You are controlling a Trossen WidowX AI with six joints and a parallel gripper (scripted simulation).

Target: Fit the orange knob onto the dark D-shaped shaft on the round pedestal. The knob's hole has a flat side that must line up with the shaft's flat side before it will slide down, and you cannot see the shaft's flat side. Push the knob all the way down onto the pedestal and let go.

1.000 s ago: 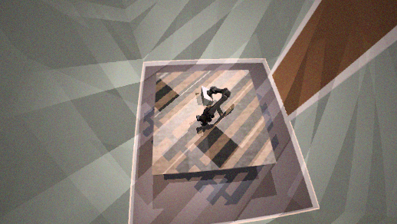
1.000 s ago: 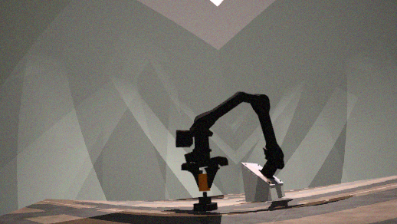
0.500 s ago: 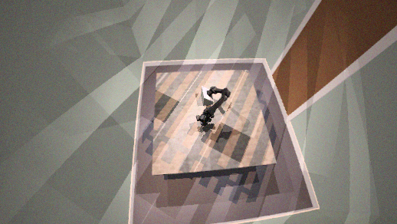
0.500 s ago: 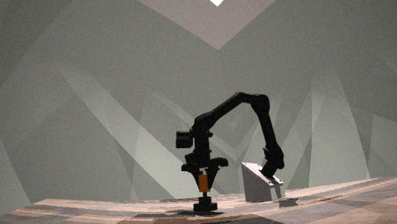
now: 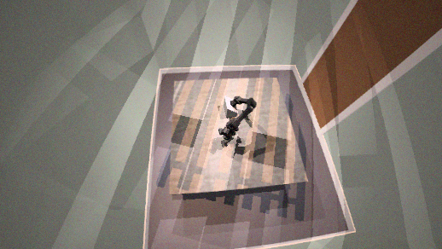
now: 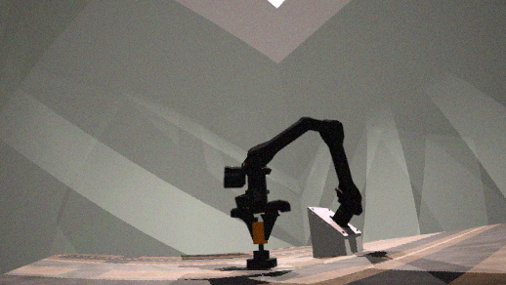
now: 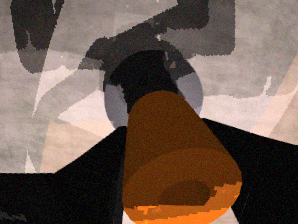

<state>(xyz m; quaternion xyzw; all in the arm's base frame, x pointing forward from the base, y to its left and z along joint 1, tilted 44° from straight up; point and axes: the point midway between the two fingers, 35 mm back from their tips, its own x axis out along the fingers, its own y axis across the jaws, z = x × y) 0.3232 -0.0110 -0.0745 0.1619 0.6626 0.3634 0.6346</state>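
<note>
Right now my gripper tip is 2 cm below the orange knob. The rest, counted from my gripper tip: dark round pedestal: 4 cm below.
</note>
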